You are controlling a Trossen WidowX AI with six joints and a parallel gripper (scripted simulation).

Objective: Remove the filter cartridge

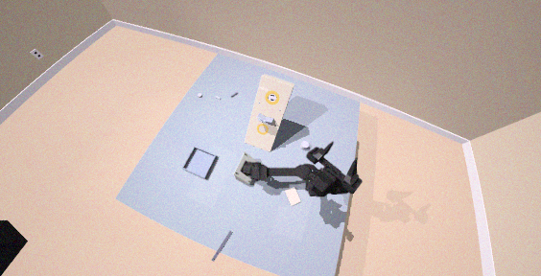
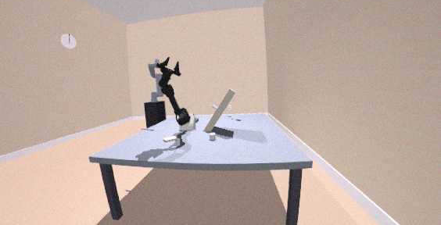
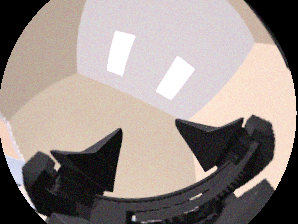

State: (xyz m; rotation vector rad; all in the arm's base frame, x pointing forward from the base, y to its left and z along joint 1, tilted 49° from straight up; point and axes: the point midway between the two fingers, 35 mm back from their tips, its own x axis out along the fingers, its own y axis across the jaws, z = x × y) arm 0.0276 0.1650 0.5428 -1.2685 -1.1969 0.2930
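Right now my gripper tip is 330 mm above the white round filter cartridge, 320 mm to the right of it and 320 mm short of it. Round my gripper tip: beige block 600 mm below, 80 mm behind, 10 mm to the right; shallow grey tray 600 mm below, 580 mm to the left, 130 mm behind.
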